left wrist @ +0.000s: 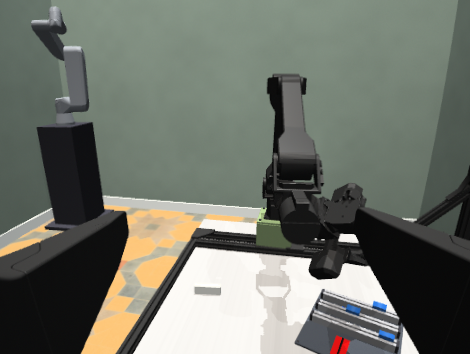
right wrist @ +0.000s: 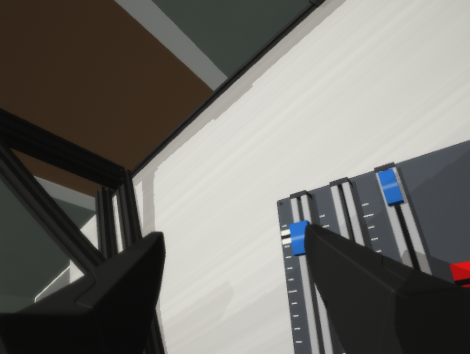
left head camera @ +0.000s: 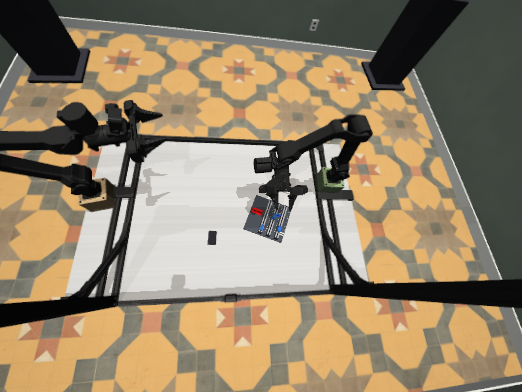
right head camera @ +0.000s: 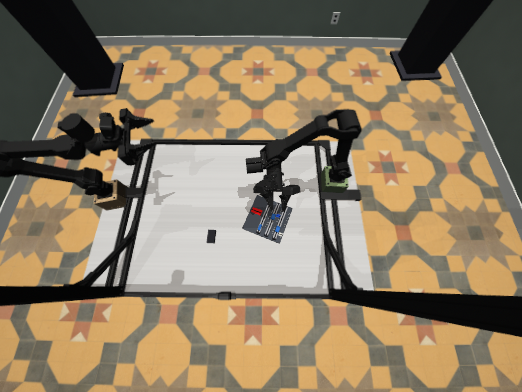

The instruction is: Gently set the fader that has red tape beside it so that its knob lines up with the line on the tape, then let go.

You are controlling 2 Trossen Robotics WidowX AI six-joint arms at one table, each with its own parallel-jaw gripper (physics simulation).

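Pixels of known places: left gripper, between the fingertips: [left wrist: 243, 220] [left head camera: 164, 126] [right head camera: 154, 131]; right gripper, between the fingertips: [right wrist: 235, 239] [left head camera: 283, 210] [right head camera: 277, 210]; left arm's base, origin of its link: [left head camera: 92, 190] [right head camera: 105, 191]; right arm's base, origin of its link: [left wrist: 276, 215] [left head camera: 333, 177] [right head camera: 336, 176].
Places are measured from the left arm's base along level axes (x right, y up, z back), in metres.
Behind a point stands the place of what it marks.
Observation:
A dark fader board [left head camera: 254, 222] @[x 0.251, y -0.087, z -0.615 m] [right head camera: 252, 222] @[x 0.251, y -0.087, z -0.611 m] [left wrist: 315, 335] @[x 0.165, y -0.087, z -0.671 m] [right wrist: 440, 200] @[x 0.259, y -0.087, z -0.620 m] lies tilted on the table with three tracks and blue knobs. Red tape [left head camera: 256, 211] @[x 0.202, y -0.087, z -0.638 m] [right head camera: 256, 211] @[x 0.203, y -0.087, z -0.639 m] [left wrist: 340, 345] @[x 0.204, y -0.086, z -0.644 m] [right wrist: 461, 272] @[x 0.217, y -0.087, z -0.652 m] with a dark line sits beside one outer track. That track's blue knob [left head camera: 261, 227] @[x 0.286, y -0.060, z -0.635 m] [right head camera: 259, 227] @[x 0.287, y -0.060, z -0.636 m] [left wrist: 386, 335] @[x 0.284, y -0.060, z -0.636 m] [right wrist: 390, 186] @[x 0.285, y -0.060, z -0.638 m] is at the track's end, away from the tape. My right gripper [left head camera: 284, 206] @[x 0.268, y 0.069, z -0.712 m] [right head camera: 278, 206] @[x 0.268, y 0.069, z -0.712 m] [right wrist: 235, 239] @[x 0.268, y 0.069, z -0.712 m] is partly open and empty above the board's far part; its finger hides the middle knob in the right wrist view. My left gripper [left head camera: 162, 128] @[x 0.000, y 0.315, z -0.352 m] [right head camera: 153, 132] @[x 0.000, y 0.315, z -0.352 m] [left wrist: 243, 220] @[x 0.000, y 0.315, z -0.352 m] is open and empty, away from the board.
A small dark block [left head camera: 212, 237] @[x 0.276, y -0.079, z -0.421 m] [right head camera: 211, 236] @[x 0.278, y -0.079, z -0.421 m] lies left of the board. A small pale block [left wrist: 207, 290] @[x -0.047, y -0.081, z -0.803 m] shows on the table in the left wrist view. The black table frame [left head camera: 225, 295] @[x 0.513, y -0.062, z -0.427 m] [right head camera: 200, 293] runs around the white top. The blue knob [right wrist: 299, 238] @[x 0.310, y -0.060, z -0.714 m] of the other outer fader sits beside white marks.

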